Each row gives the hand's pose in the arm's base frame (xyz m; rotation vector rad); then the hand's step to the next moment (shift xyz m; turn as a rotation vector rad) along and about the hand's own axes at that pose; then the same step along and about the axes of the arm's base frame.
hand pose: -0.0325 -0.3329 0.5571 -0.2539 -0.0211 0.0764
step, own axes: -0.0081 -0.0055 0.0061 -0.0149 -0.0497 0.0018
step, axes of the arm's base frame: -0.0079 -0.0044 0.0072 -0.0113 -0.0487 0.0141
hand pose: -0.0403 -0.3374 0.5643 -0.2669 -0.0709 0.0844
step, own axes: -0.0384 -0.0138 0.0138 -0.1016 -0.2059 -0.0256
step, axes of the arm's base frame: -0.0383 -0.0132 0.0147 -0.0837 -0.2140 0.0242
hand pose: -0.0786 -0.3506 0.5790 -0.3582 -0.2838 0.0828
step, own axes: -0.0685 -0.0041 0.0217 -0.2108 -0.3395 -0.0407
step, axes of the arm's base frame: -0.0717 -0.0055 0.0032 -0.1799 -0.3579 0.0300
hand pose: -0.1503 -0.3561 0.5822 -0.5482 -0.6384 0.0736
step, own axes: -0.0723 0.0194 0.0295 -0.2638 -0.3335 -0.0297
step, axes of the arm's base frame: -0.0735 0.0136 -0.0297 -0.2284 -0.3599 0.0054
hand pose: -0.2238 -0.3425 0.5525 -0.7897 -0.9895 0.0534
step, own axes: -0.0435 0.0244 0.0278 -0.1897 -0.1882 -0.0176
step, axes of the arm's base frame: -0.0387 0.0170 -0.0383 -0.1516 -0.2191 -0.0269
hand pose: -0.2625 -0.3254 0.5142 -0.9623 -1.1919 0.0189
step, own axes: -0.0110 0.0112 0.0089 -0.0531 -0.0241 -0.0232
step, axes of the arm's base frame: -0.0065 0.0072 -0.0153 -0.0150 -0.0549 -0.0264
